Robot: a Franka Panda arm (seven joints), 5 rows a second.
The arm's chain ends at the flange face. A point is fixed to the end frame.
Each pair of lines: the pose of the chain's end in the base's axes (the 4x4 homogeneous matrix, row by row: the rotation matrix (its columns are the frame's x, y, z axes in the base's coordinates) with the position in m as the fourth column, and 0 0 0 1 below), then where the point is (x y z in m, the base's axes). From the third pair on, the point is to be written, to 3 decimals.
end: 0.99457 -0.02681 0.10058 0.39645; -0.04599 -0.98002 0.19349 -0.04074; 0.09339 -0.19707 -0.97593 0.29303; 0 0 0 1
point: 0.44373 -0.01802 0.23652
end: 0.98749 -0.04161 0.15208 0.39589; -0.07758 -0.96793 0.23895 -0.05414; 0.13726 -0.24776 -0.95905 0.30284; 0 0 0 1
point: 0.44638 -0.02993 0.24983
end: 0.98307 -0.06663 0.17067 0.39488; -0.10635 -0.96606 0.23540 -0.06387; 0.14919 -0.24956 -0.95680 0.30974; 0 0 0 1
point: 0.447 -0.041 0.257
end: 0.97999 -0.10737 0.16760 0.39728; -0.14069 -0.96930 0.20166 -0.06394; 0.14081 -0.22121 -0.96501 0.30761; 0 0 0 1
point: 0.449 -0.045 0.254
